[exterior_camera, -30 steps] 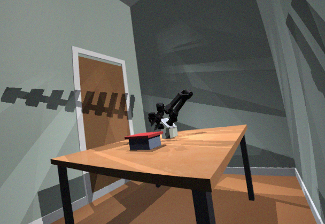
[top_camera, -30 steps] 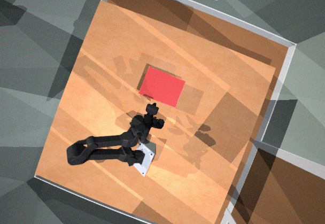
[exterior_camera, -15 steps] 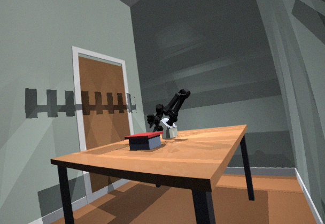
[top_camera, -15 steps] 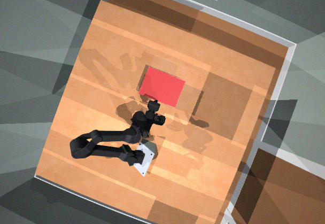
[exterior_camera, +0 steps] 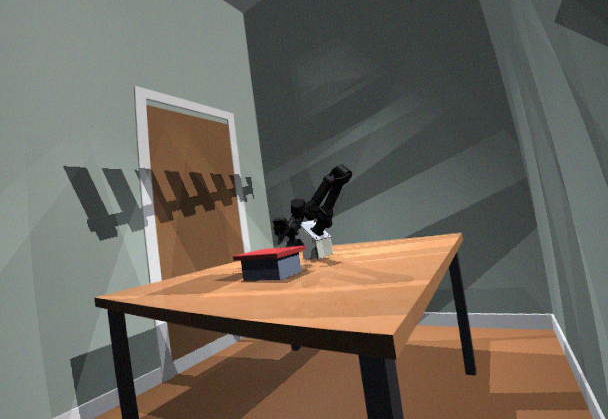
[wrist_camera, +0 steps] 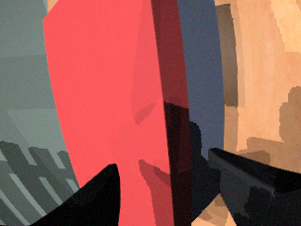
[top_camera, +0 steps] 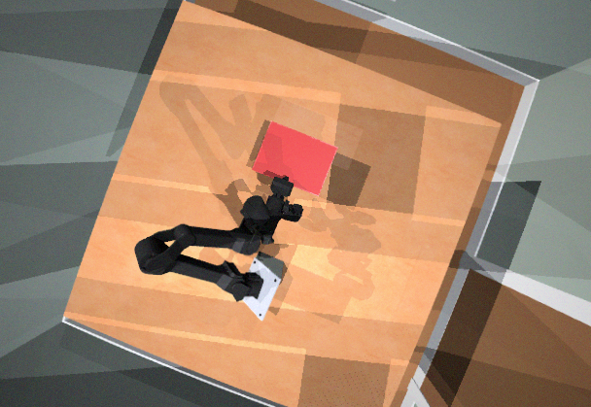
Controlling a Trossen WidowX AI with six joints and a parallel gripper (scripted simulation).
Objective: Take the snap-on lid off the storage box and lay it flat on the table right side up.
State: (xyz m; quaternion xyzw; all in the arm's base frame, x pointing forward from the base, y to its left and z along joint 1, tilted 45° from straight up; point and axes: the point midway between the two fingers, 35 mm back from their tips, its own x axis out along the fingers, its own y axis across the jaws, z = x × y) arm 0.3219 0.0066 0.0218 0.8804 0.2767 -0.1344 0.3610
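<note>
Right now my gripper tip is 8 cm short of the red lid. From my gripper tip the other things lie so: blue-grey storage box: 8 cm ahead, 5 cm below.
</note>
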